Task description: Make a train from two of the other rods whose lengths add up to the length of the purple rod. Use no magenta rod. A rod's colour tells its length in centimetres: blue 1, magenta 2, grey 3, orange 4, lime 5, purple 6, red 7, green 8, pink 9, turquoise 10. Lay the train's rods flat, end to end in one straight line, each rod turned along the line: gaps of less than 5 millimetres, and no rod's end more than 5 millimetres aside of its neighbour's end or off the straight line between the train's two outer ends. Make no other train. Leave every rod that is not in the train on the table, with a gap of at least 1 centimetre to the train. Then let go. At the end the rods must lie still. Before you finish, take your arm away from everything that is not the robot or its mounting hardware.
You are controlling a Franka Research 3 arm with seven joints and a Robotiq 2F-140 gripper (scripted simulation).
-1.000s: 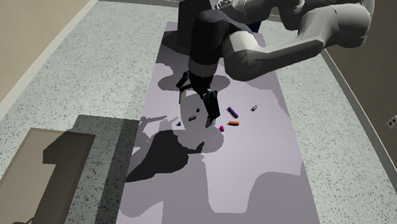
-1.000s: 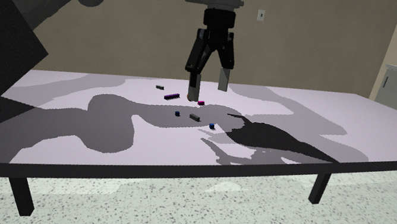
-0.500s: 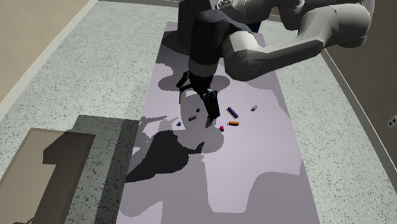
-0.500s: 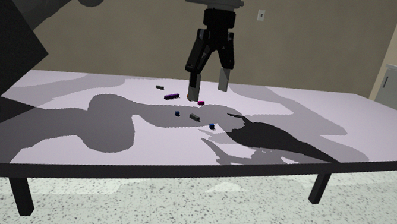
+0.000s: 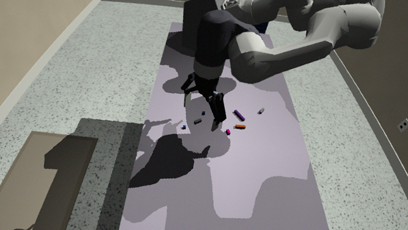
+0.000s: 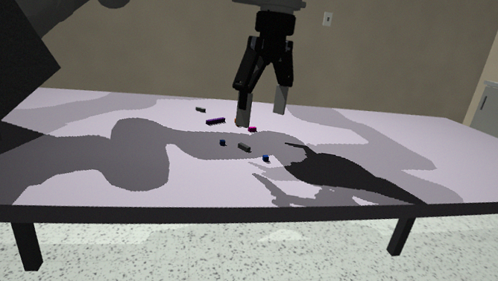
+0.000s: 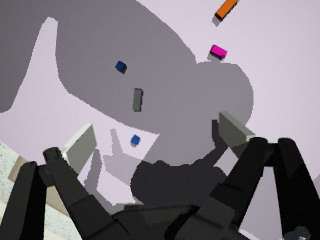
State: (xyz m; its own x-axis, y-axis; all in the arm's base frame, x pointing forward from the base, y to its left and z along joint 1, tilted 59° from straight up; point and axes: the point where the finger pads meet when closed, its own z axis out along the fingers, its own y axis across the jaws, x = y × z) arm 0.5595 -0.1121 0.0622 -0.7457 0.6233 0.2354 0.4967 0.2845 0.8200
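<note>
The magenta rod is 10 mm behind my hand, 120 mm to the left of it and 80 mm below it. The rest, counted from my hand: purple rod (110 mm behind, 150 mm to the left, 80 mm below); then orange rod (50 mm behind, 160 mm to the left, 80 mm below).
</note>
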